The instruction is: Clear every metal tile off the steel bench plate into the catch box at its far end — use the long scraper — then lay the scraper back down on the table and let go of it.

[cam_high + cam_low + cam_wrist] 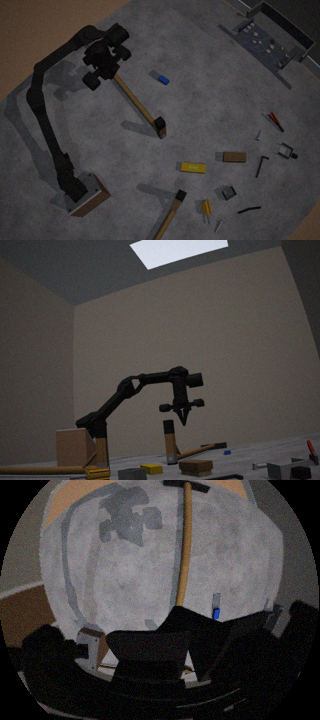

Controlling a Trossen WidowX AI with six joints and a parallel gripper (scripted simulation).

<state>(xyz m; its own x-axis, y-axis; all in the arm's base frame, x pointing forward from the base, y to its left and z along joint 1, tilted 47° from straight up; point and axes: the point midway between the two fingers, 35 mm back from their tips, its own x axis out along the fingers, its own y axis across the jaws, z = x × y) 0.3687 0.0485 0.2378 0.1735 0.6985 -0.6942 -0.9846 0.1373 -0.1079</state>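
Now: gripper tip 4 cm short of the long scraper, 3 cm to the right of it and 7 cm above it. The rest, counted from my gripper tip: grey box: 3 cm behind, 59 cm to the right, 12 cm below; yellow-handled tool: 13 cm behind, 56 cm to the right, 12 cm below; yellow block: 4 cm behind, 43 cm to the right, 12 cm below.
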